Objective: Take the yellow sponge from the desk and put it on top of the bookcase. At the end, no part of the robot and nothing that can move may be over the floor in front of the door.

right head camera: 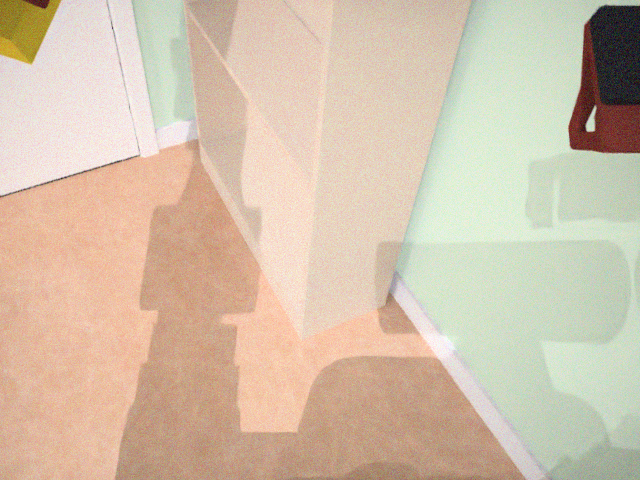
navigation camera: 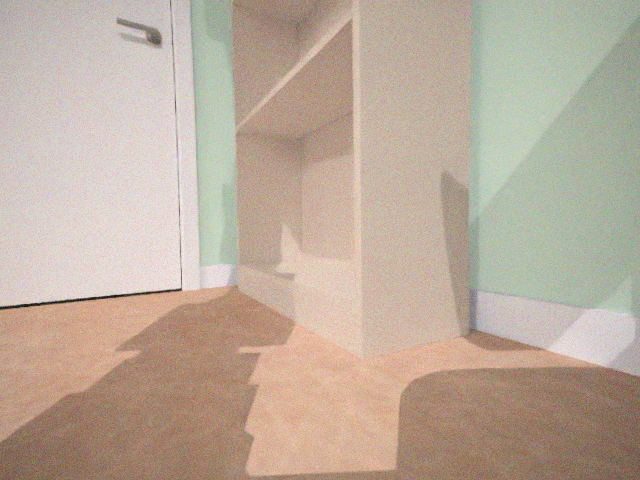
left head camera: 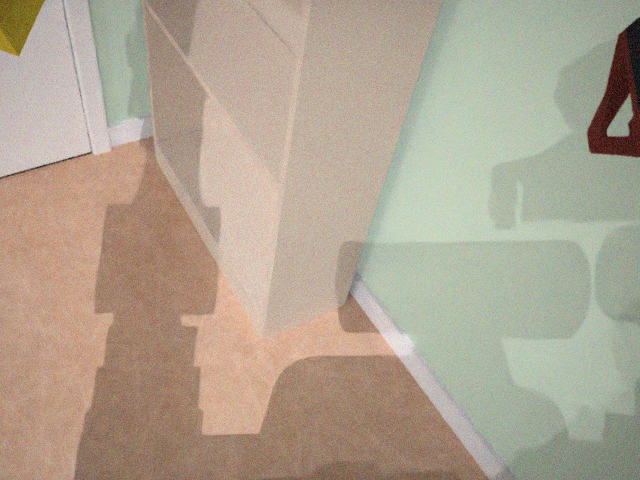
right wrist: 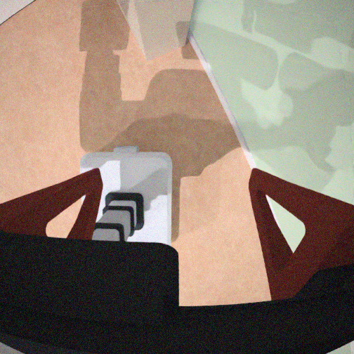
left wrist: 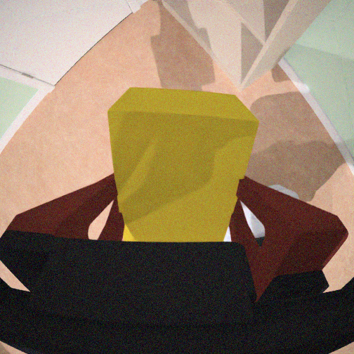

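Places are measured from the left arm's base along level axes (x back, y right, z up), in millimetres.
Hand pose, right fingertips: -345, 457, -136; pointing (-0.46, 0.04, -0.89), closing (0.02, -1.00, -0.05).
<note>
After its pixels a point has its place, as x, y, z.
The yellow sponge (left head camera: 18, 23) @(-559, 18, -225) (right head camera: 25, 31) @(-554, 17, -221) (left wrist: 182, 150) is between the fingers of my left gripper (left wrist: 176, 176), which is shut on it. The sponge hangs in the air at the upper left of both head views. My right gripper (right wrist: 175, 176) is open and empty; part of it shows at the right edge of both head views. The beige bookcase (left head camera: 351, 155) @(-994, 456, -753) (right head camera: 382, 155) @(-992, 452, -753) (left wrist: 280, 47) (right wrist: 167, 30) (navigation camera: 413, 155) @(-978, 425, -1044) stands upright against the green wall, its shelves facing left. Its top is out of view. The desk does not show.
The white door (left head camera: 41, 103) @(-1601, -360, -1158) (right head camera: 77, 113) @(-1581, -400, -1162) (left wrist: 60, 35) (navigation camera: 93, 155) @(-1536, -484, -924) is shut, left of the bookcase. The green wall (left head camera: 465, 180) @(-929, 690, -747) (right head camera: 506, 196) @(-904, 703, -772) (navigation camera: 542, 129) @(-974, 666, -1000) runs along the right. My white base (right wrist: 157, 220) shows between the right fingers. My shadow falls on the floor and bookcase.
</note>
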